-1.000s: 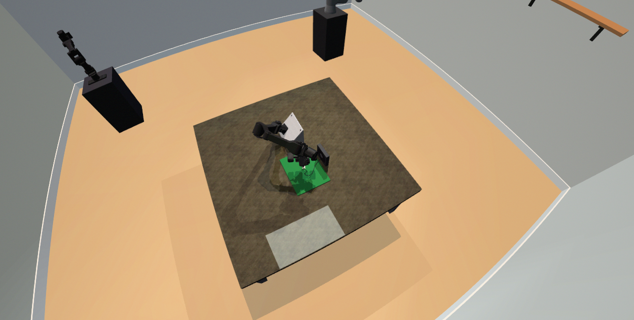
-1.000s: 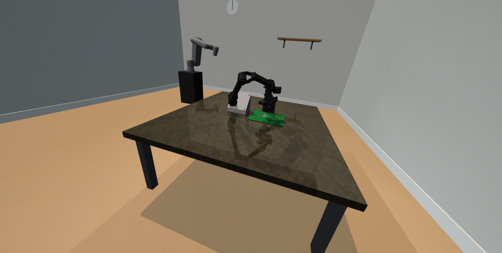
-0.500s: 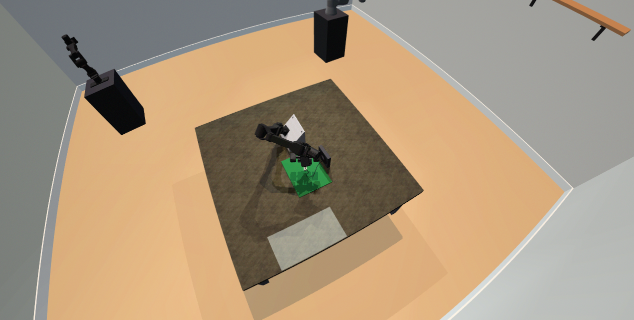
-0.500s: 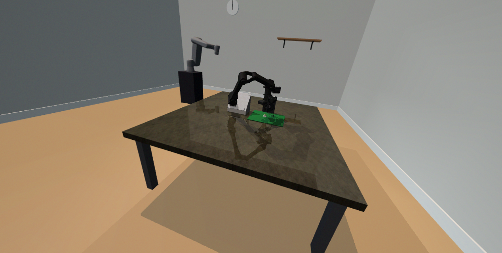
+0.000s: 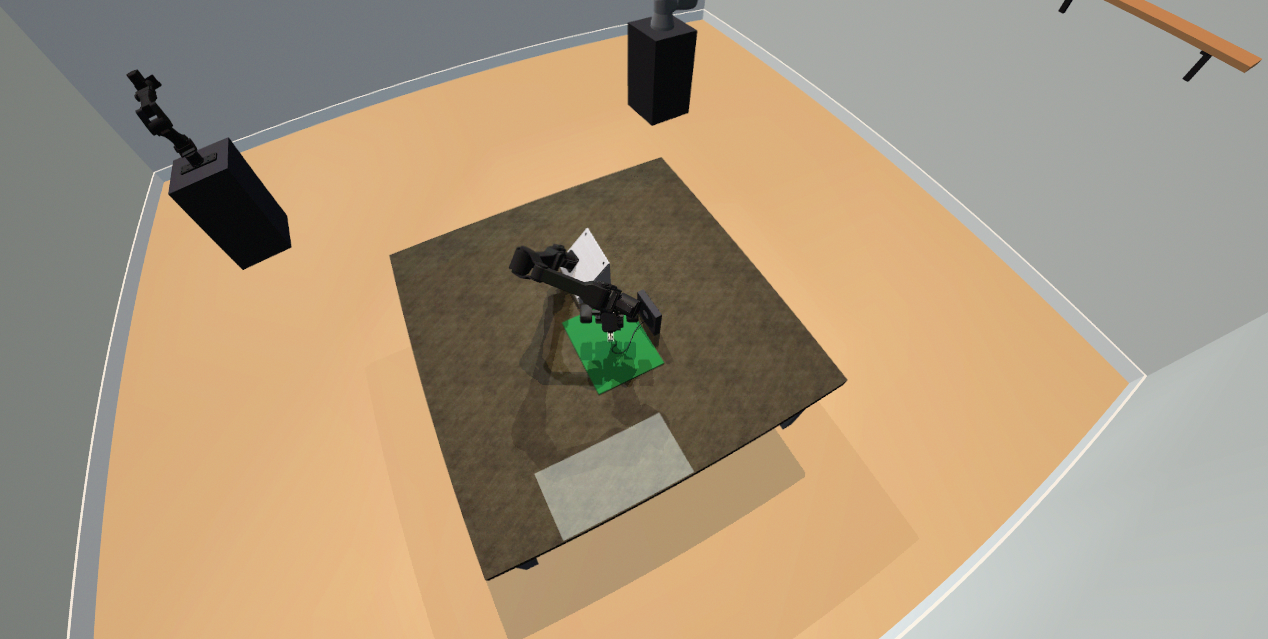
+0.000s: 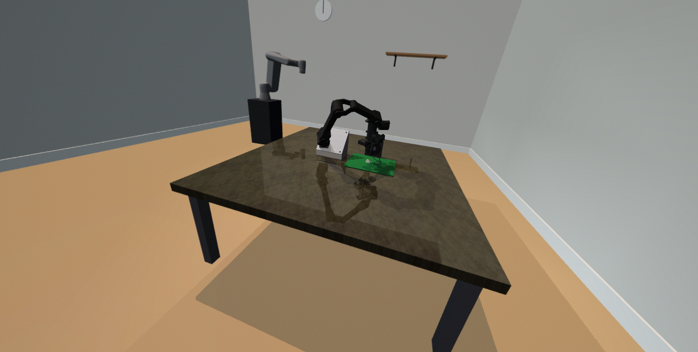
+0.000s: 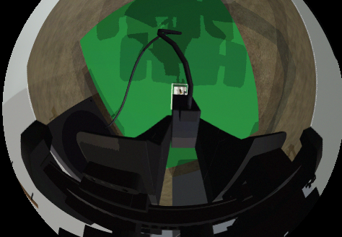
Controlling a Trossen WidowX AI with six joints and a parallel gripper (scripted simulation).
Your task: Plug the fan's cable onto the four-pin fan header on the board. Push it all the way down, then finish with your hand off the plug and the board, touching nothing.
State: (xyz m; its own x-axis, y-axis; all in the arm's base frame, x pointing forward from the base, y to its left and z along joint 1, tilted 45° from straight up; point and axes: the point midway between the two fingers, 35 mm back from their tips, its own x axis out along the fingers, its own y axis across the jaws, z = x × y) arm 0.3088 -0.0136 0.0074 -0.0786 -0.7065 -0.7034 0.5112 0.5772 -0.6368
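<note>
Now: the fan header 70 mm below my gripper tip. Also, from my gripper tip: fan plug 10 mm above; black fan 130 mm to the left, 20 mm ahead, 10 mm below; green board 80 mm below, 30 mm ahead, 10 mm to the right.
</note>
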